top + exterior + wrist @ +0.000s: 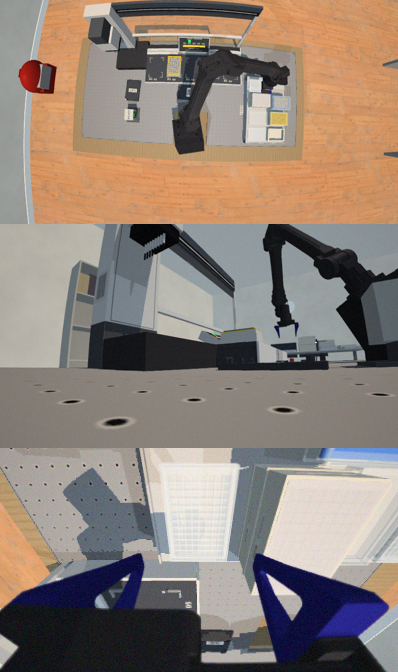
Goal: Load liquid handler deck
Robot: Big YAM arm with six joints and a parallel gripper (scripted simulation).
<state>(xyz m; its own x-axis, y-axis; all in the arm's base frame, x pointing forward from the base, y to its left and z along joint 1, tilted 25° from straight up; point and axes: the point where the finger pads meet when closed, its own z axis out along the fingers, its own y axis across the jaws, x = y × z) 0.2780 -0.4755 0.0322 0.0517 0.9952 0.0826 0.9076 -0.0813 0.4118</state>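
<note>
Now: hand 90 mm above the clear plate lid. From my hand the other things lie so: shelf: 170 mm behind, 110 mm below, 60 mm to the right; then white sealed block: 100 mm behind, 40 mm below, 10 mm to the left; then sample plate: 100 mm below.
</note>
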